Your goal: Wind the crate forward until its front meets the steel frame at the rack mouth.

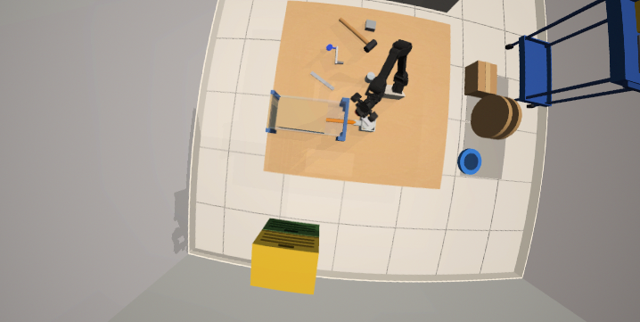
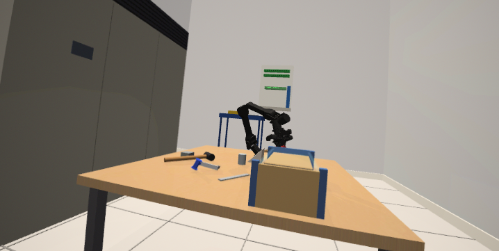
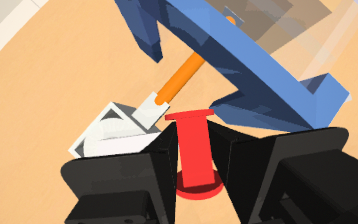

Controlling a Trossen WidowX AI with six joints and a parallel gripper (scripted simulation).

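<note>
Right now my gripper tip is 40 mm past the red-knobbed crank handle, 10 mm to the right of it and 30 mm above it. Also, from my gripper tip: blue steel frame: 60 mm ahead, 60 mm to the left, 30 mm below; then red grip: 10 mm behind, 10 mm to the right; then hand winch: 110 mm behind, 30 mm to the left, 100 mm below.
</note>
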